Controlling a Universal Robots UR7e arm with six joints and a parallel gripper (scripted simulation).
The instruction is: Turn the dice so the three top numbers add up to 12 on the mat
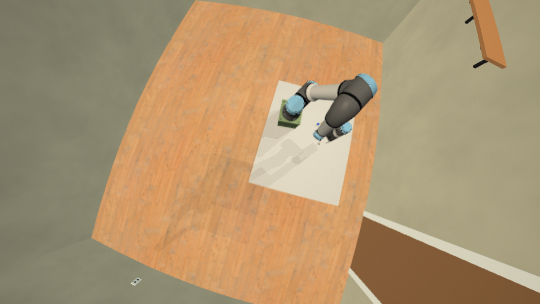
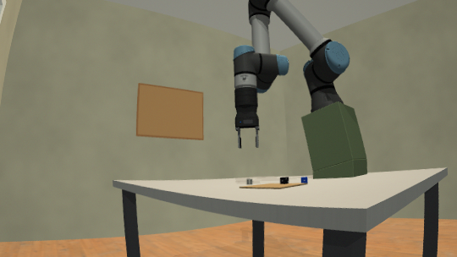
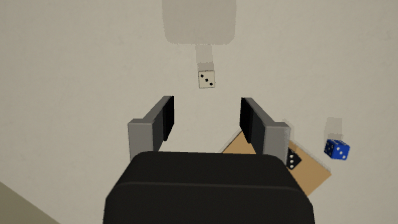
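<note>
Now: hand 1 cm past the white die, 1 cm to the left of it and 13 cm above it. Also, from my hand: blue die 9 cm behind, 17 cm to the left, 13 cm below; then black die 3 cm behind, 14 cm to the left, 13 cm below; then tan mat 2 cm ahead, 16 cm to the left, 14 cm below.
</note>
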